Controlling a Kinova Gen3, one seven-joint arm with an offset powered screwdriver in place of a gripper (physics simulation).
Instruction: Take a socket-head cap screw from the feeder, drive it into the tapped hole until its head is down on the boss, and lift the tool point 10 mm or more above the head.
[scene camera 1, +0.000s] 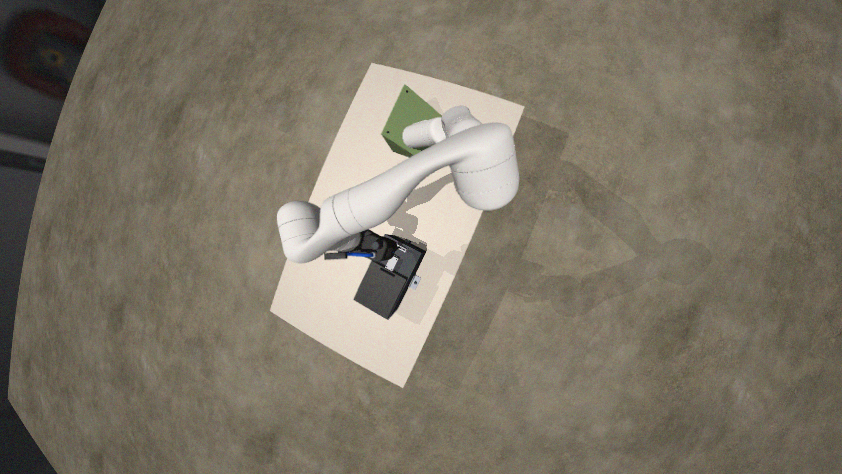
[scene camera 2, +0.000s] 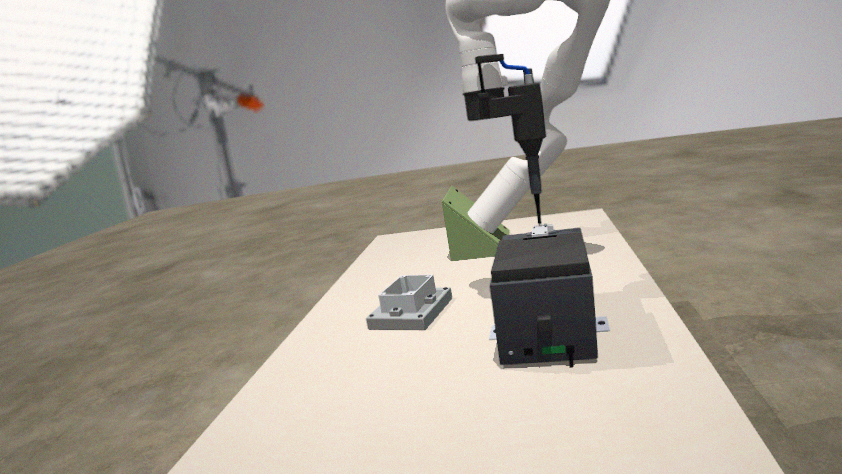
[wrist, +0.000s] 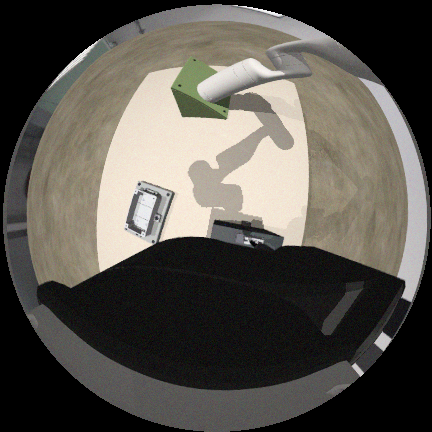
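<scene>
My screwdriver (scene camera 2: 538, 222) is upright, its thin black bit ending at the light metal pick-up block (scene camera 2: 540, 230) on top of the black feeder (scene camera 1: 380, 291) (scene camera 2: 542, 306) (wrist: 225, 232). From this side I cannot tell whether the bit touches a screw or holds one; no screw can be made out. In the wrist view the dark tool body hides most of the feeder. The grey housing (scene camera 2: 397, 303) (wrist: 154, 231), an open box on a flanged base, lies apart from the tool, to the feeder's left in scene camera 2. It has small raised bosses with dark holes; the arm hides it in scene camera 1.
The green wedge mount (scene camera 1: 405, 111) (scene camera 2: 468, 238) (wrist: 200, 107) carries the arm's base at the far end of the pale board (scene camera 1: 329, 312) (scene camera 2: 353, 406) (wrist: 130, 145). The feeder has metal side tabs (scene camera 1: 414, 282) (scene camera 2: 602, 323). The arm's links arch above the board.
</scene>
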